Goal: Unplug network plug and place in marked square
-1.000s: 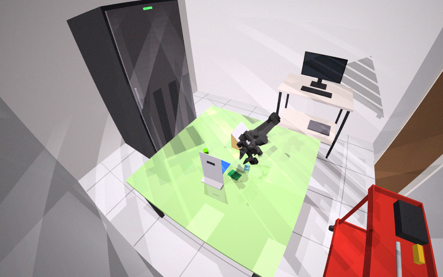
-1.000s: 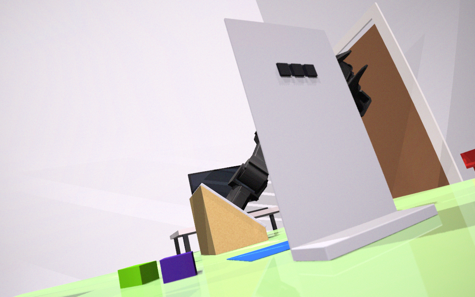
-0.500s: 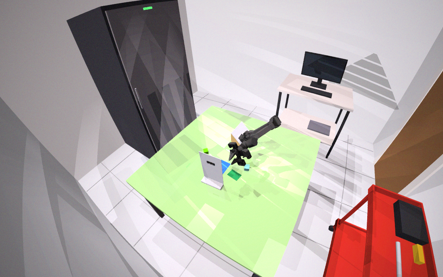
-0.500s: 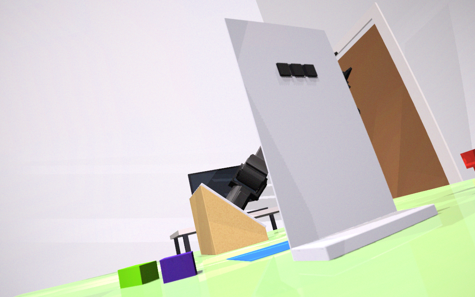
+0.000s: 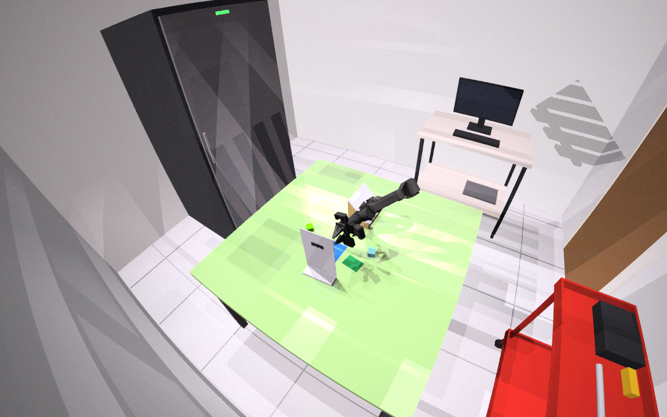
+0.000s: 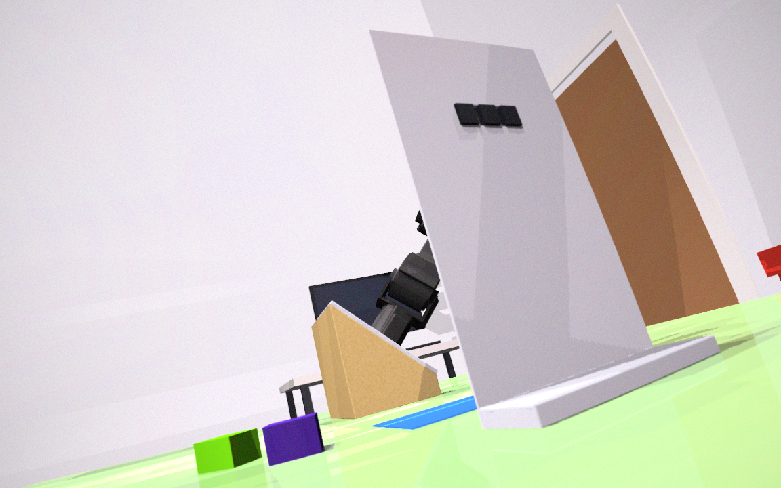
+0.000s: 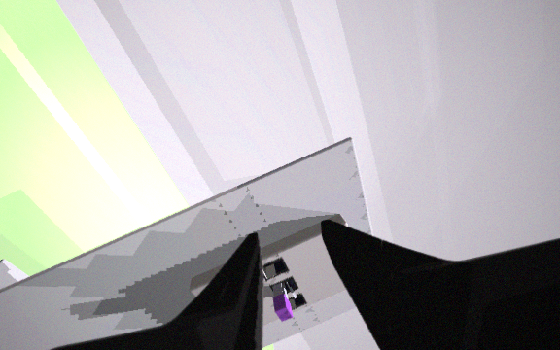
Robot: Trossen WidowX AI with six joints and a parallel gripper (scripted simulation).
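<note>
My gripper tip is 60 mm to the left of the network plug, 30 mm short of it and 20 mm above it. Round my gripper tip: dark green tile 240 mm below, 90 mm behind, 50 mm to the left; upright panel 110 mm below, 60 mm to the right, 50 mm ahead; blue marked square 240 mm below, 110 mm behind, 90 mm to the right.
</note>
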